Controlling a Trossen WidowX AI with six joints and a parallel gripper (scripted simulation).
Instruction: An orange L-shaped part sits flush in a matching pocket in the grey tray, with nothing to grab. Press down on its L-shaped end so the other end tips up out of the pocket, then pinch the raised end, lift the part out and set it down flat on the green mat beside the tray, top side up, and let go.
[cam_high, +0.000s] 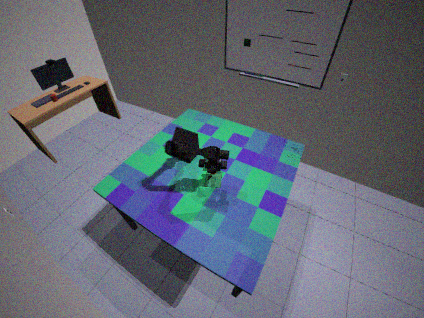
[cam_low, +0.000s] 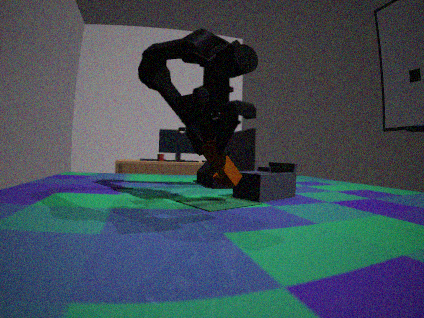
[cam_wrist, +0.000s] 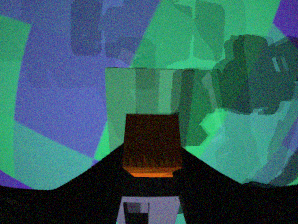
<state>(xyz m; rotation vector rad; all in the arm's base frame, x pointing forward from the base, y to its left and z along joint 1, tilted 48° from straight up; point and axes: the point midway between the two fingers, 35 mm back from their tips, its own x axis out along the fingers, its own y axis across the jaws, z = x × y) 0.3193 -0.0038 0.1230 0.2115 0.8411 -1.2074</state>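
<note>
My gripper tip is 1 cm past the green mat, 2 cm to the right of it and 12 cm above it. Also, from my gripper tip: orange L-shaped part (3 cm behind, 2 cm to the left, 3 cm below).
</note>
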